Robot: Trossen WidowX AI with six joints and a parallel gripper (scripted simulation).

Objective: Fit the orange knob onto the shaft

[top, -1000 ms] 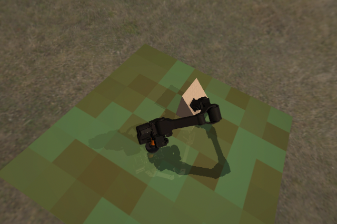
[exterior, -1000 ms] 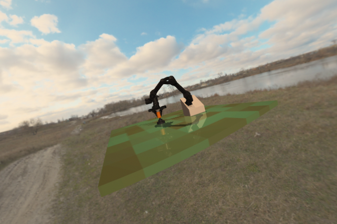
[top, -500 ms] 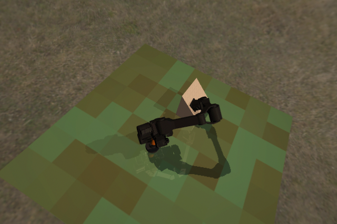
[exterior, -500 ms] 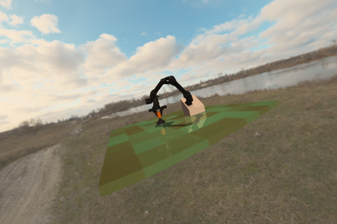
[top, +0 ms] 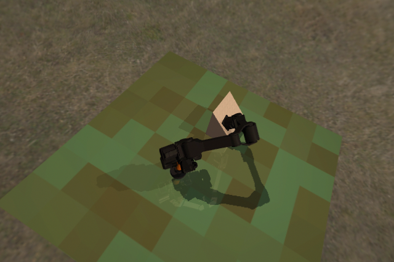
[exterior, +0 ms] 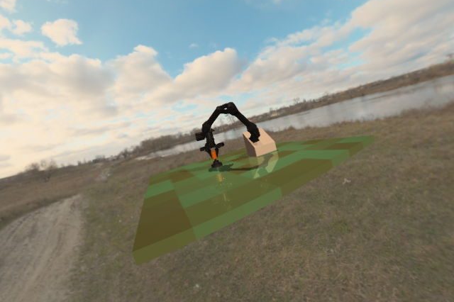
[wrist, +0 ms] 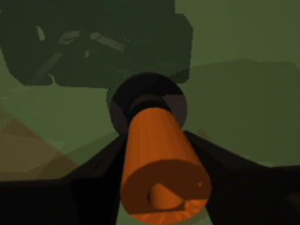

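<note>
My gripper tip is now 20 mm below the orange knob. Also, from my gripper tip: dark round pedestal: 40 mm below.
</note>
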